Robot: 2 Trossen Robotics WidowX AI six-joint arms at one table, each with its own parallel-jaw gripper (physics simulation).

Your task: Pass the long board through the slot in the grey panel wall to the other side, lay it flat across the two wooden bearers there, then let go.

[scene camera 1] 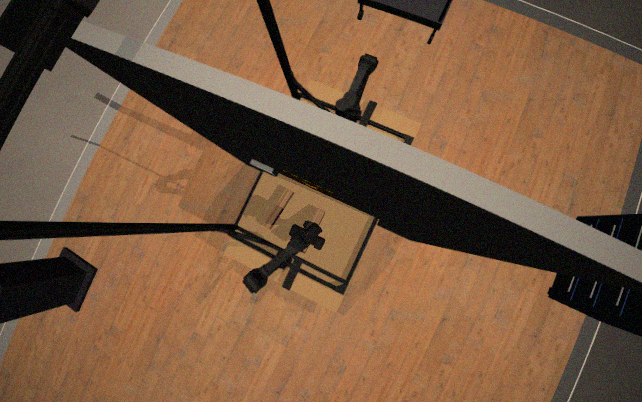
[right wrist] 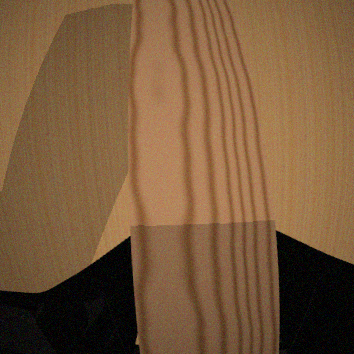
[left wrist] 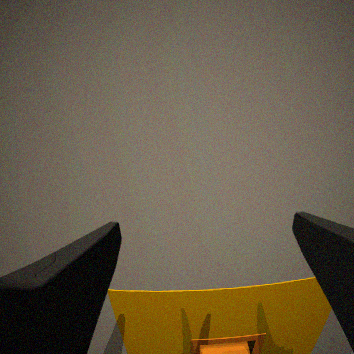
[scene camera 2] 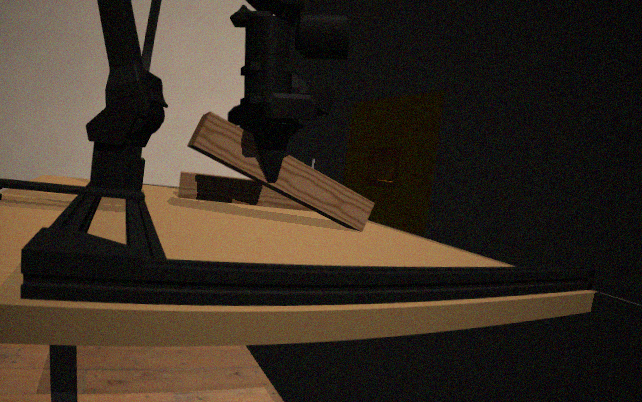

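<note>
My right gripper (scene camera 1: 311, 232) (scene camera 2: 271, 175) (right wrist: 199, 232) is shut on the long board (scene camera 2: 325, 191) (right wrist: 160, 125). The board is tilted in scene camera 2, its picture-left end raised and its picture-right end low over the table; whether that end touches is unclear. My left gripper (left wrist: 208, 227) is open and empty, facing the grey panel wall (scene camera 1: 320, 150) (scene camera 2: 525, 125) (left wrist: 210, 150). A yellow panel (scene camera 2: 362, 145) (left wrist: 160, 310) on the wall surrounds the slot, whose orange-edged opening shows partly at the bottom of the left wrist view. The bearers do not show.
A second wooden board (scene camera 1: 283, 206) (scene camera 2: 187, 186) stands on its edge on the table (scene camera 1: 345, 240) (scene camera 2: 240, 240), behind the held board in scene camera 2. A black rail (scene camera 2: 350, 282) runs along the table's near edge. The left arm (scene camera 1: 357, 85) is beyond the wall.
</note>
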